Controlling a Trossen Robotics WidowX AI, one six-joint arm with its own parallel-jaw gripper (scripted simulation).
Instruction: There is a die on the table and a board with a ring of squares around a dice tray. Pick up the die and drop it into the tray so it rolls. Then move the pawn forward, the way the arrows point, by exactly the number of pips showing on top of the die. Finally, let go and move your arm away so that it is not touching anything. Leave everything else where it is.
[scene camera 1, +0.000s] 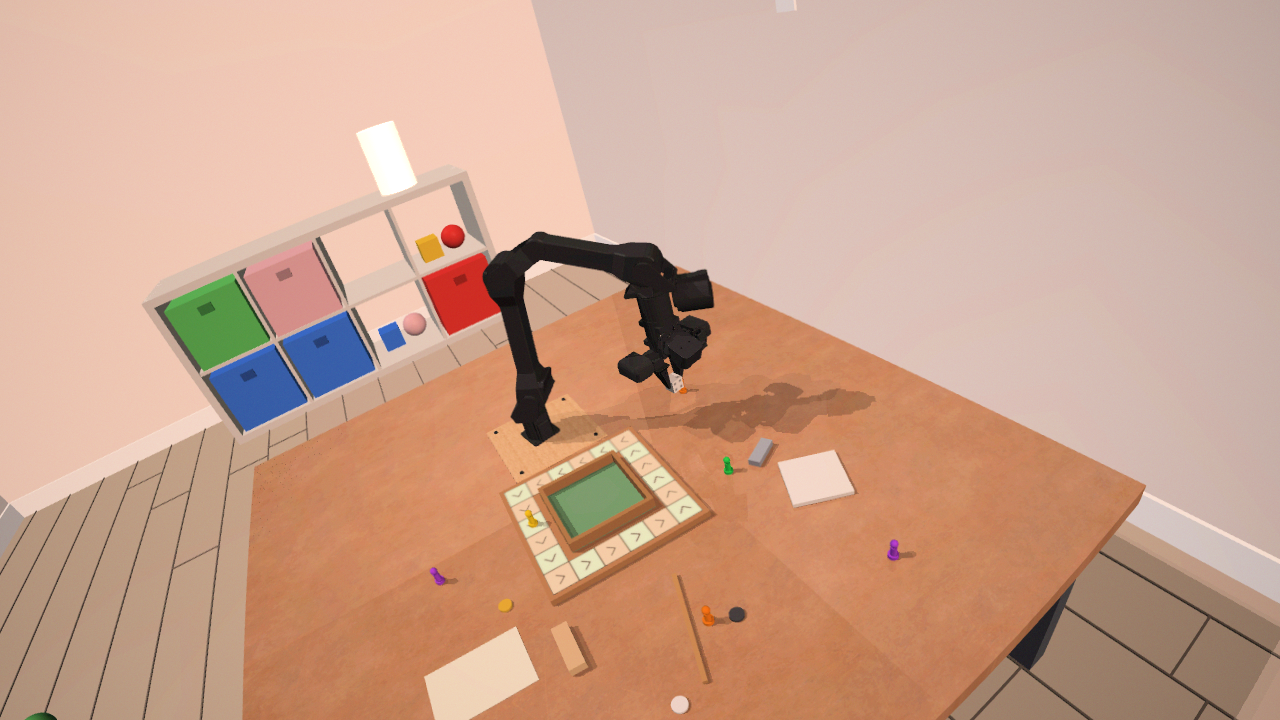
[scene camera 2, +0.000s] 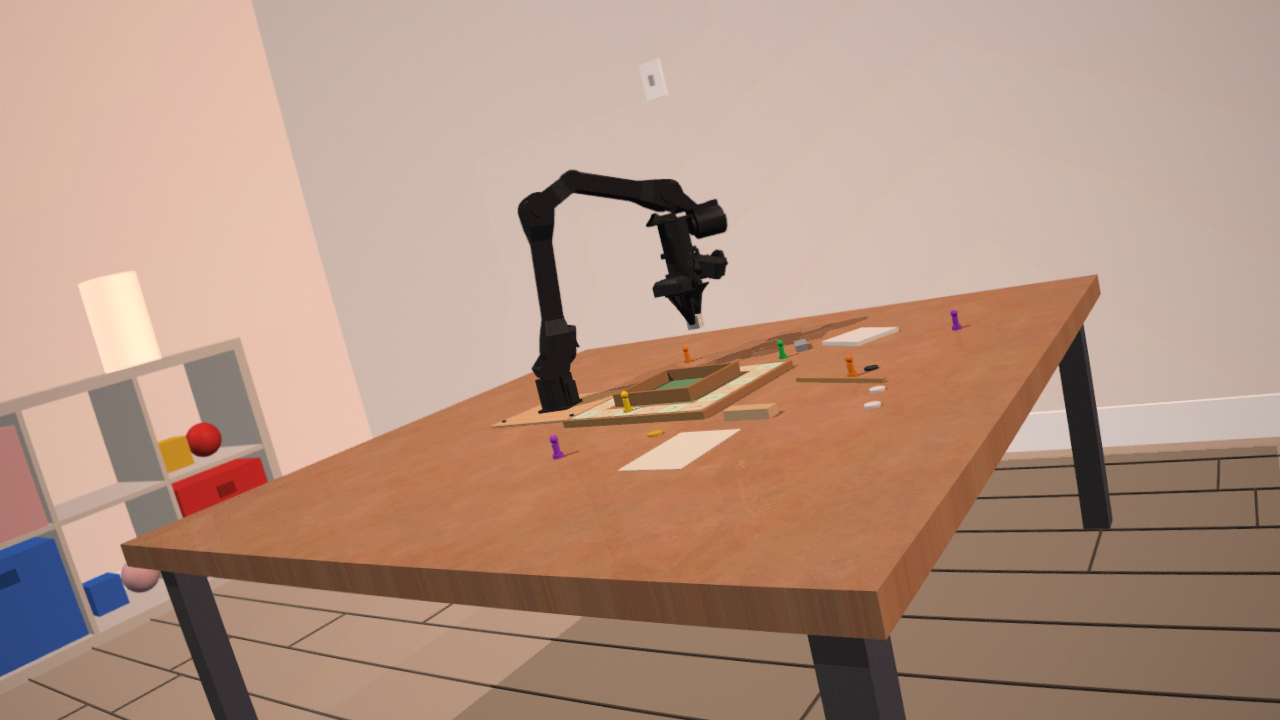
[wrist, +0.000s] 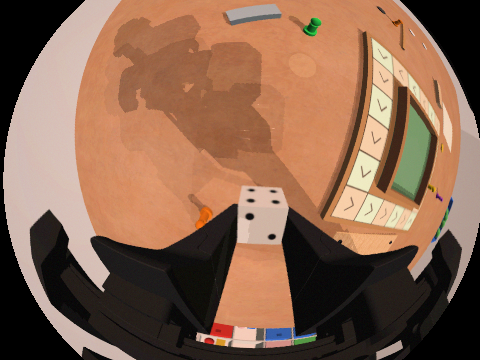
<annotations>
gripper: scene camera 1 674, 383; scene camera 2; wrist
white pad: scene camera 1; scene camera 2; not seen in the wrist view (out of frame)
same spot on white pad: (scene camera 1: 820, 477) = (scene camera 2: 866, 332)
same spot on gripper: (scene camera 2: 689, 303) = (wrist: 341, 244)
</annotations>
